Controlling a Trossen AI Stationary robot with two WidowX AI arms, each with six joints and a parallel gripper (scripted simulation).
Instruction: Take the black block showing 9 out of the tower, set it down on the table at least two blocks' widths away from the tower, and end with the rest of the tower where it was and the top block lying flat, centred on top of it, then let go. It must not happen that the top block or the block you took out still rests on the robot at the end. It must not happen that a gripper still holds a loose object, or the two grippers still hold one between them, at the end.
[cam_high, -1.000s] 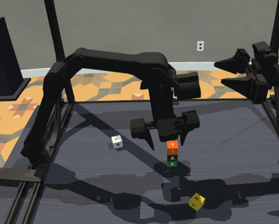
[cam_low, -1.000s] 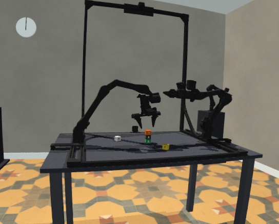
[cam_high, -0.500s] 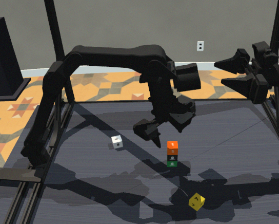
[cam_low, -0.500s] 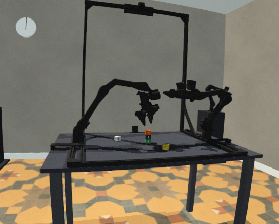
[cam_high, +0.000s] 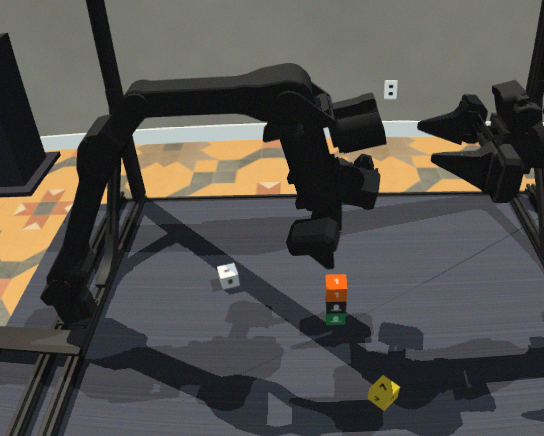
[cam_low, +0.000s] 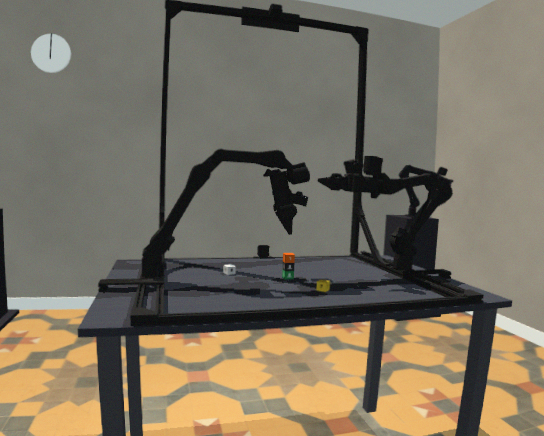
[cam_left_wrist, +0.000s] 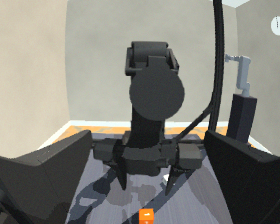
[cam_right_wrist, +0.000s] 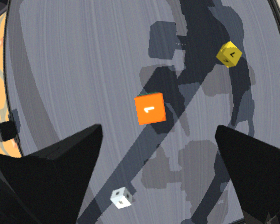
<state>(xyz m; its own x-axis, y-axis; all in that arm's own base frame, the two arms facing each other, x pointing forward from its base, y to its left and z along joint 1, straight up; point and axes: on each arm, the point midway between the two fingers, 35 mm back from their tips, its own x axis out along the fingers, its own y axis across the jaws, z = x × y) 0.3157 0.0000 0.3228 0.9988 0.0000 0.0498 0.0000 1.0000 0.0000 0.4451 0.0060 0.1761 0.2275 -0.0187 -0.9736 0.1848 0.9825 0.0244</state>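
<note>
Now: the orange block 120 mm below my right hand and 10 mm to the left of it. Also, from my right hand: yellow block (180 mm below, 160 mm ahead, 80 mm to the left).
</note>
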